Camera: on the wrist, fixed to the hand. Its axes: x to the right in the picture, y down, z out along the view.
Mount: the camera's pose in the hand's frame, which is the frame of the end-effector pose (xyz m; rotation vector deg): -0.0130 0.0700 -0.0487 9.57 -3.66 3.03
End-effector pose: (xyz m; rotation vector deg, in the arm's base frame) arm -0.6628 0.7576 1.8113 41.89 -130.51 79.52
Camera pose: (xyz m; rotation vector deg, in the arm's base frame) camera -0.6925 0.8308 1.7766 44.81 -129.73 92.62
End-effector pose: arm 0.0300 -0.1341 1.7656 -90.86 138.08 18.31
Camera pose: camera -0.0332 -0.1108 1.8194 -81.42 135.52 9.76
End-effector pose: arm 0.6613 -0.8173 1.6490 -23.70 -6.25 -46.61
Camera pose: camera 0.7001 -0.7850 1.5790 -16.25 -12.78 -42.01
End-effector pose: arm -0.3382 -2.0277 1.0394 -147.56 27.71 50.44
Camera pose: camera -0.3534 -2.1080 1.0669 -136.71 33.42 51.41
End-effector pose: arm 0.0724 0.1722 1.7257 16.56 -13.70 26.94
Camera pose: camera 0.0356 0.2424 1.6918 26.49 -15.51 30.64
